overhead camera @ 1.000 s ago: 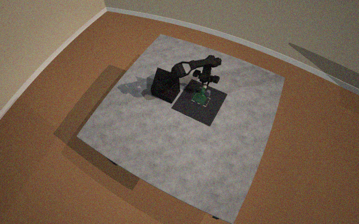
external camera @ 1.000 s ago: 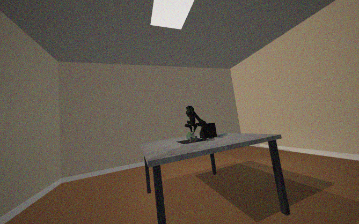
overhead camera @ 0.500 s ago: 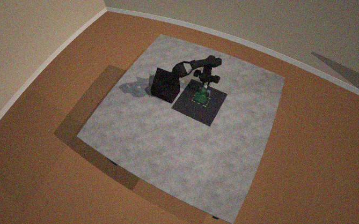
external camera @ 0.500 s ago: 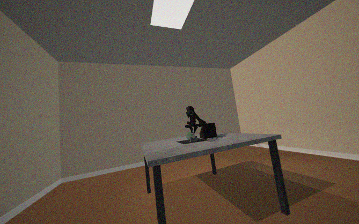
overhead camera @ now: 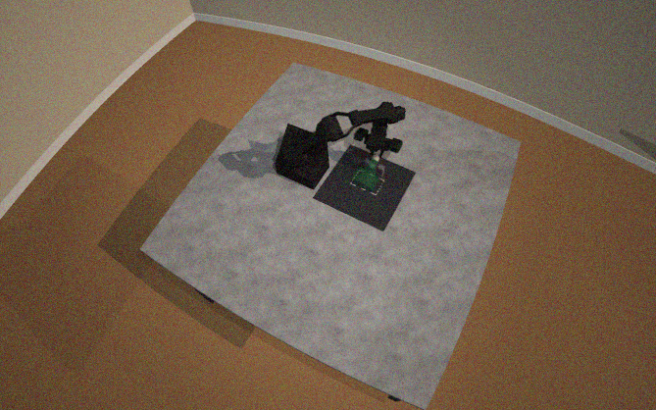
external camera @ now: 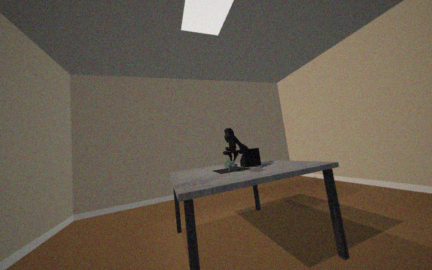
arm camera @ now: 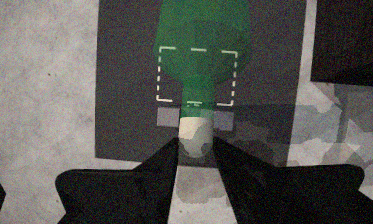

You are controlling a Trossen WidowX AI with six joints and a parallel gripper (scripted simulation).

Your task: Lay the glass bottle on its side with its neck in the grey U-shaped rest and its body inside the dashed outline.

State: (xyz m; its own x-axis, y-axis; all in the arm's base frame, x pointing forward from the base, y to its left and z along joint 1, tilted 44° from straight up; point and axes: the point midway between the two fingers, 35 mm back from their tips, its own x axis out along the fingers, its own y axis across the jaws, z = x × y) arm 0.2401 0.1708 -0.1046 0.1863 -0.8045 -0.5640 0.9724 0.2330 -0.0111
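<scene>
Right now the green glass bottle is 50 mm to the right of my gripper tip and 20 mm below it. The rest, counted from my gripper tip: dark mat: 10 mm ahead, 90 mm to the right, 90 mm below.
</scene>
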